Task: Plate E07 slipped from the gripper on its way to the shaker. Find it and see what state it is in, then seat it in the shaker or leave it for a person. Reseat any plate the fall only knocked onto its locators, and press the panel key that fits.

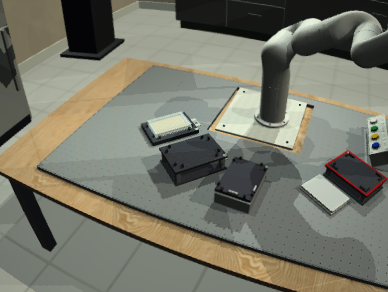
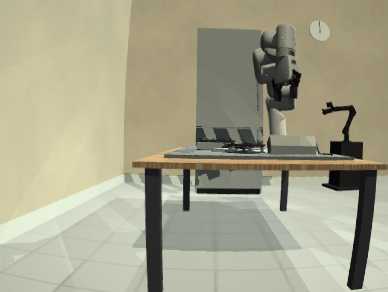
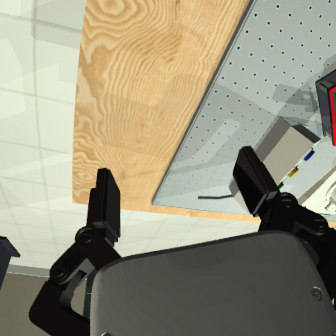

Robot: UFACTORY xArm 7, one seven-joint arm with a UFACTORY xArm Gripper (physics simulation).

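Seen in the pictures: gripper, fingertip midpoint: (image 2: 285,99) (image 3: 176,169); arm's base, link origin: (image 1: 271,117).
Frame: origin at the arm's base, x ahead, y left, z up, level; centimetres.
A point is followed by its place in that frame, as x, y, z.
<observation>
A pale multi-well plate (image 1: 171,124) @[19.2, -30.8, 2.6] sits on a low black base at the left of the mat. A flat white plate-shaped piece (image 1: 325,194) @[34.6, 21.3, 0.9] lies beside a black unit with a red rim (image 1: 356,172) @[25.4, 30.1, 3.5] (image 3: 333,120) @[20.6, 34.0, 3.6]. No label is readable, so I cannot tell which is E07. Two black-topped units (image 1: 192,152) @[33.0, -18.6, 4.7] (image 1: 241,177) @[39.1, -2.8, 5.0] stand mid-mat; which one is the shaker I cannot tell. The key panel (image 1: 377,145) @[13.6, 37.0, 6.6] (image 2: 292,145) @[6.7, 43.3, 3.5] (image 3: 280,150) @[11.9, 42.6, 4.6] has white, green, yellow and blue keys. My gripper (image 2: 286,98) @[18.4, 68.7, 20.4] (image 3: 176,169) @[18.4, 68.7, 20.4] is open and empty, high above the table.
The perforated grey mat (image 1: 100,135) @[28.5, -53.6, -0.5] (image 3: 270,65) @[24.7, 51.0, -0.5] lies on the wooden table (image 1: 60,135) @[31.8, -69.5, -1.8] (image 3: 135,100) @[12.9, 71.3, -1.8]. The arm's base plate (image 1: 235,115) @[2.7, -12.9, -0.4] is at the back of the mat. A small black arm on a pedestal (image 2: 345,165) stands beyond the table.
</observation>
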